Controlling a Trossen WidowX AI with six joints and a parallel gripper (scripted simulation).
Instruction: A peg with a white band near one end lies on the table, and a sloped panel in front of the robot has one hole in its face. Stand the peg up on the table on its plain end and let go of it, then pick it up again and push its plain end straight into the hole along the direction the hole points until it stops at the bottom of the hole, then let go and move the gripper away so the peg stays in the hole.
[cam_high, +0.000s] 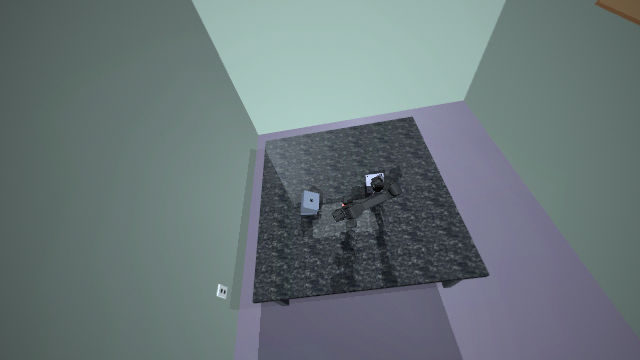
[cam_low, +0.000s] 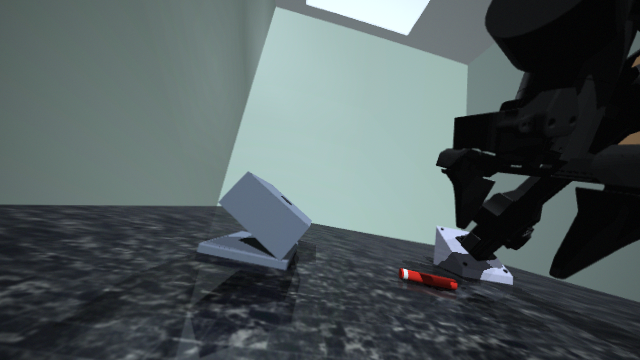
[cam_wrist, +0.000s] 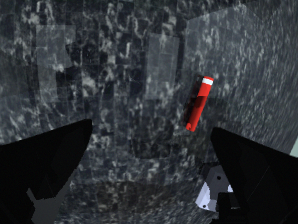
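The red peg lies 10 cm to the right of my gripper tip and 7 cm below it. From my gripper tip the other things lie so: flat base plate: 24 cm ahead, 17 cm to the right, 7 cm below; sloped grey panel: 22 cm ahead, 17 cm to the right, 2 cm below.
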